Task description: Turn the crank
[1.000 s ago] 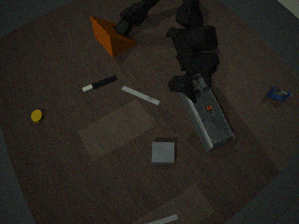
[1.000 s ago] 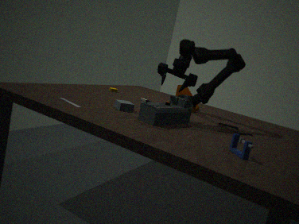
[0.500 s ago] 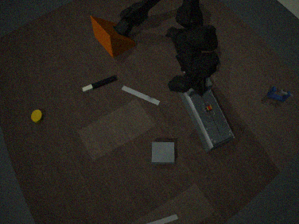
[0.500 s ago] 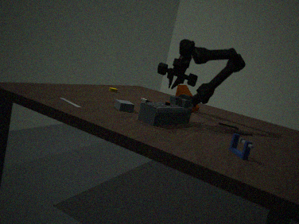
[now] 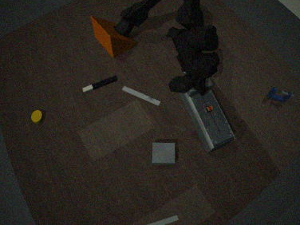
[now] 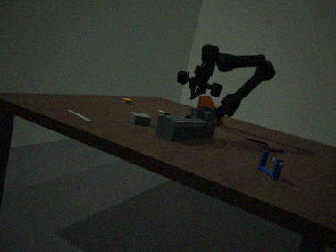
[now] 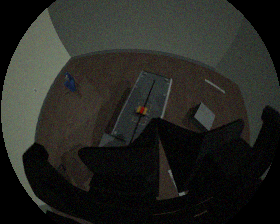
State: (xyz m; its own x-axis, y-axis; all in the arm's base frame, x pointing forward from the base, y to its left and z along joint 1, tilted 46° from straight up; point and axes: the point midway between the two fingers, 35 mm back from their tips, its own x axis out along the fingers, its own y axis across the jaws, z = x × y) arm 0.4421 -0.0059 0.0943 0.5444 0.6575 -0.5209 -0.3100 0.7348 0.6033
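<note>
The red pointer lies 3 cm ahead of my gripper tip, 2 cm to the left of it and 6 cm below it. Round my gripper tip: grey block: 7 cm ahead, 18 cm to the right, 13 cm below; then yellow disc: 28 cm behind, 53 cm to the right, 14 cm below; then black-and-white marker: 28 cm behind, 26 cm to the right, 14 cm below.
</note>
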